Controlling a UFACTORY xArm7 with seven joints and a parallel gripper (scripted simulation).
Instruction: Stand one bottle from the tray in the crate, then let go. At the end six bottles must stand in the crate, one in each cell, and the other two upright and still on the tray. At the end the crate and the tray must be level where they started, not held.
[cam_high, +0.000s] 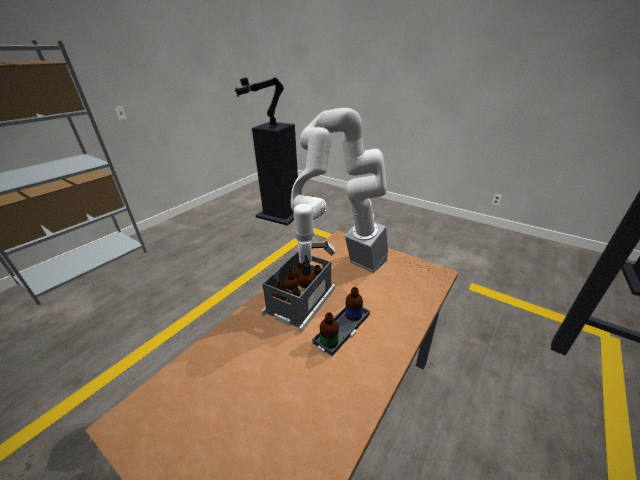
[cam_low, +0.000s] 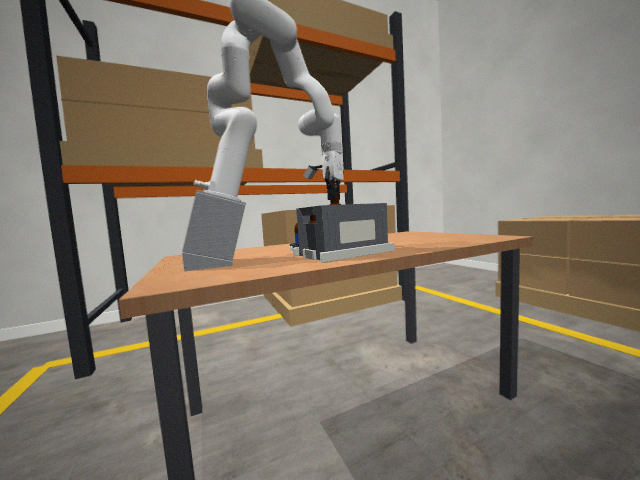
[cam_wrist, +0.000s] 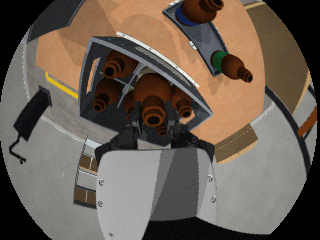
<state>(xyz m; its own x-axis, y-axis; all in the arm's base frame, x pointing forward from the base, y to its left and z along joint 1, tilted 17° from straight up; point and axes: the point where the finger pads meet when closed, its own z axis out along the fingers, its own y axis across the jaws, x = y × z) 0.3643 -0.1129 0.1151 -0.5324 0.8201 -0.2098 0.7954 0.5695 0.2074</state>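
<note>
Now: hand 7 cm above the bottle. The rest, counted from my hand: crate 4 cm to the right, 14 cm below; then dark tray 6 cm ahead, 20 cm to the left, 21 cm below.
</note>
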